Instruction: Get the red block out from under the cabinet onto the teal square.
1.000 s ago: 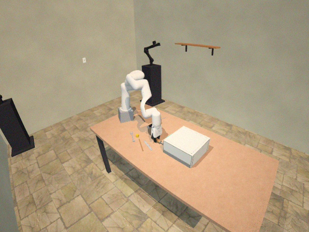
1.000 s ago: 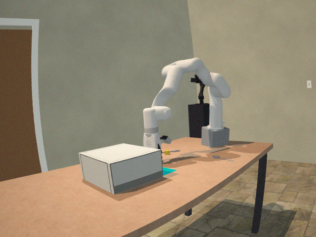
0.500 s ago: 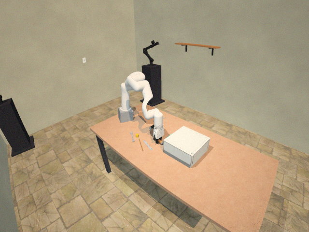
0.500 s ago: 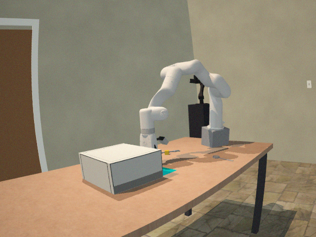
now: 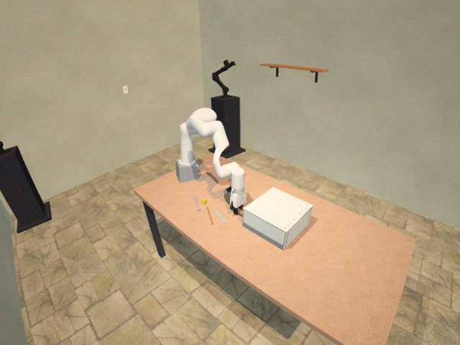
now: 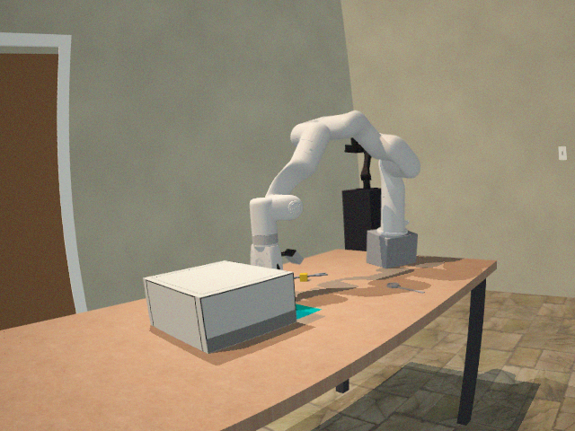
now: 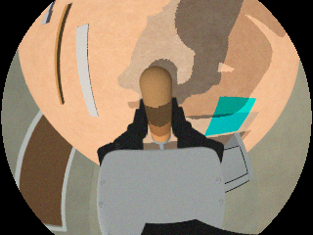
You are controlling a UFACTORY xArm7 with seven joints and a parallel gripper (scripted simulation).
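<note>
Right now the teal square is 150 mm to the left of my hand, 30 mm ahead of it and 20 mm below it. Also, from my hand: thin wooden stick: 150 mm to the right, 100 mm behind, 20 mm below; then grey flat bar: 100 mm to the right, 50 mm behind, 20 mm below; then long tool: 130 mm ahead, 50 mm to the left, 10 mm below.
</note>
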